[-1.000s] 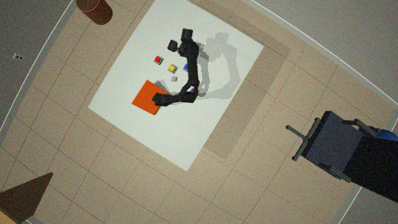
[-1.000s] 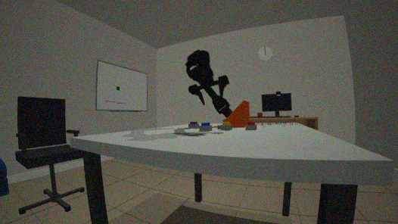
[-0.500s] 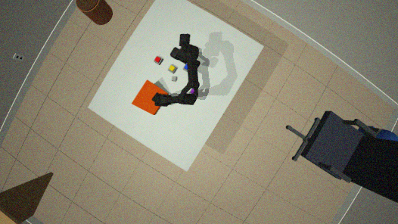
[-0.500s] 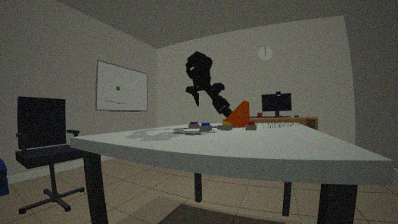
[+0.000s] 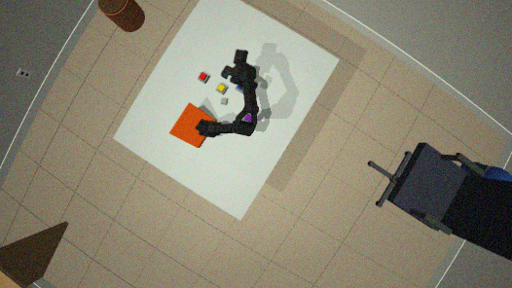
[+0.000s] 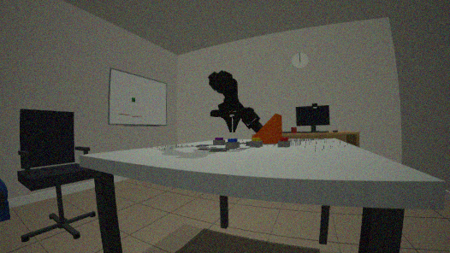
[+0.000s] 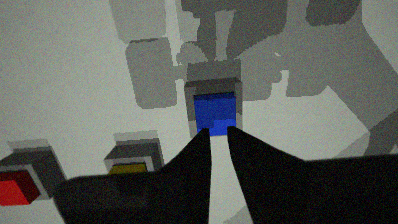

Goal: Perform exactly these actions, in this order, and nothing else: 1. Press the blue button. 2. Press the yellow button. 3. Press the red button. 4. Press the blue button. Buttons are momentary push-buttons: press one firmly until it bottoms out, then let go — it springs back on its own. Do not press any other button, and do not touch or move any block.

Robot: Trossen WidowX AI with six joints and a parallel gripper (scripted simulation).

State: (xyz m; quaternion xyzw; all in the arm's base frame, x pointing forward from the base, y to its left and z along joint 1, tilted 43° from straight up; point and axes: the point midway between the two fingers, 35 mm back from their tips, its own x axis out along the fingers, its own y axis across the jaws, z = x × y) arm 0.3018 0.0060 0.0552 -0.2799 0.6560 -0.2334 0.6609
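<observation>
The blue button lies 30 mm below my gripper tip. Round my gripper tip: red button (80 mm behind, 210 mm to the left, 30 mm below); then yellow button (70 mm behind, 80 mm to the left, 30 mm below); then small grey block (120 mm behind, 30 mm to the left, 60 mm below).
</observation>
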